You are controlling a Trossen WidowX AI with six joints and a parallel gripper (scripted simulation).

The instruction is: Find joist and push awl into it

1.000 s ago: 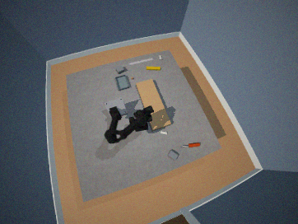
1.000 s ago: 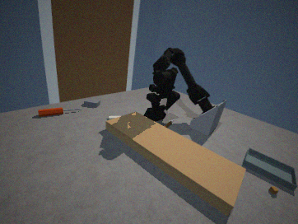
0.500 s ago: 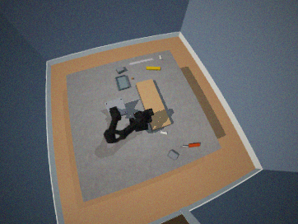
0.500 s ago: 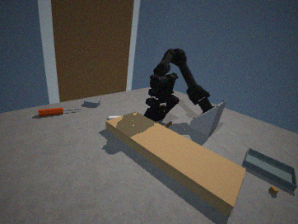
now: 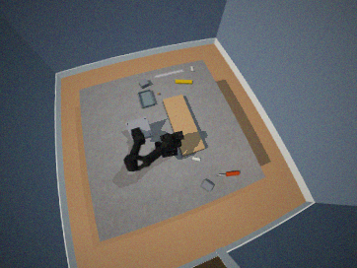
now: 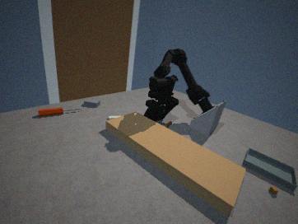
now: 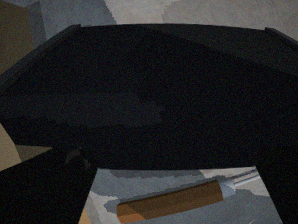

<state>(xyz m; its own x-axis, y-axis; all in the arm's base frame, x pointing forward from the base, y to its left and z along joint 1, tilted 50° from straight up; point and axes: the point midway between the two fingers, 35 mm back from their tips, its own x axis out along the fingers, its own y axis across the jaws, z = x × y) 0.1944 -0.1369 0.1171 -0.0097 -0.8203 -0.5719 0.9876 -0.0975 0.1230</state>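
My gripper tip is 6 cm to the right of the awl, 2 cm past it and 2 cm above it. Round my gripper tip: black stud finder: 2 cm behind, 1 cm to the right; tray: 50 cm to the left, 4 cm behind, 1 cm below; small grey block: 36 cm to the right, 17 cm ahead, 1 cm below.
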